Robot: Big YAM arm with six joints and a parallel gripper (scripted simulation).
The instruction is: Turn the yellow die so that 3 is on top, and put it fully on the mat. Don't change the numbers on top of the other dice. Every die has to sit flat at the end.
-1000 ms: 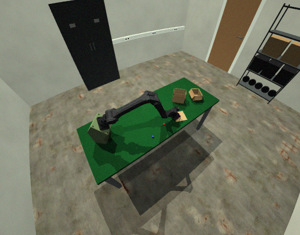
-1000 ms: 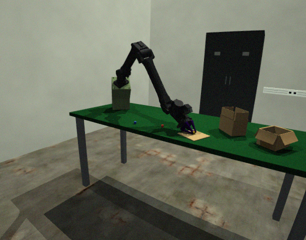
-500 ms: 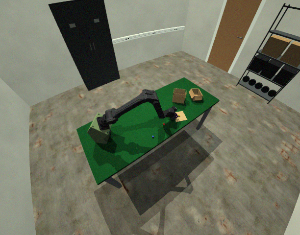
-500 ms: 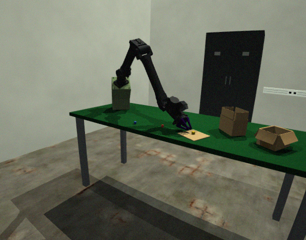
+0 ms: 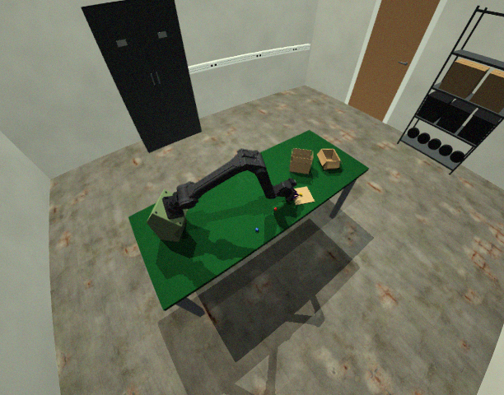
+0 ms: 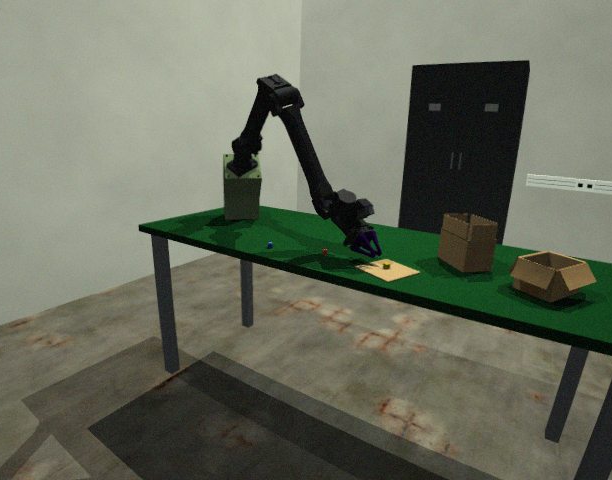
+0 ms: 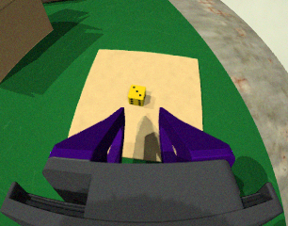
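Right now my hand is 40 mm short of the yellow die, 10 mm to the left of it and 30 mm above it. Also, from my hand: tan mat (40 mm ahead, 10 mm to the right, 40 mm below); then red die (180 mm behind, 10 mm to the left, 30 mm below); then blue die (380 mm behind, 30 mm to the right, 30 mm below).
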